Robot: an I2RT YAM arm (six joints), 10 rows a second.
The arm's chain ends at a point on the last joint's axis. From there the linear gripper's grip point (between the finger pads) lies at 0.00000 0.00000 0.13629 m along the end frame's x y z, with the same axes.
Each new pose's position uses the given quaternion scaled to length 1; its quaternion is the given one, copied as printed.
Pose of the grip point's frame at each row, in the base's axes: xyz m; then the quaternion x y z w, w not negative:
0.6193, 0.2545, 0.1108, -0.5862, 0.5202, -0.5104, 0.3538
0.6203, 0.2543, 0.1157, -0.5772, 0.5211, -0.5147, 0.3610
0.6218, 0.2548, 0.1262, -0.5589, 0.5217, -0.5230, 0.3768
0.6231, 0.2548, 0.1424, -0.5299, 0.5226, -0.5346, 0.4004
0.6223, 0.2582, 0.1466, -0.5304, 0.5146, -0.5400, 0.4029
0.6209, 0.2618, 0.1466, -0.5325, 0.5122, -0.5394, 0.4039
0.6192, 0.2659, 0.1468, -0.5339, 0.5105, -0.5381, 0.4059
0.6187, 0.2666, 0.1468, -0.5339, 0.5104, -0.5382, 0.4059
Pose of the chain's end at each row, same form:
0.4876, 0.2703, 0.1420, -0.5862, 0.5202, -0.5104, 0.3538
0.4880, 0.2706, 0.1443, -0.5772, 0.5211, -0.5147, 0.3610
0.4885, 0.2718, 0.1492, -0.5589, 0.5217, -0.5230, 0.3768
0.4888, 0.2731, 0.1571, -0.5299, 0.5226, -0.5346, 0.4004
0.4877, 0.2757, 0.1592, -0.5304, 0.5146, -0.5400, 0.4029
0.4862, 0.2785, 0.1591, -0.5325, 0.5122, -0.5394, 0.4039
0.4844, 0.2817, 0.1593, -0.5339, 0.5105, -0.5381, 0.4059
0.4839, 0.2824, 0.1592, -0.5339, 0.5104, -0.5382, 0.4059

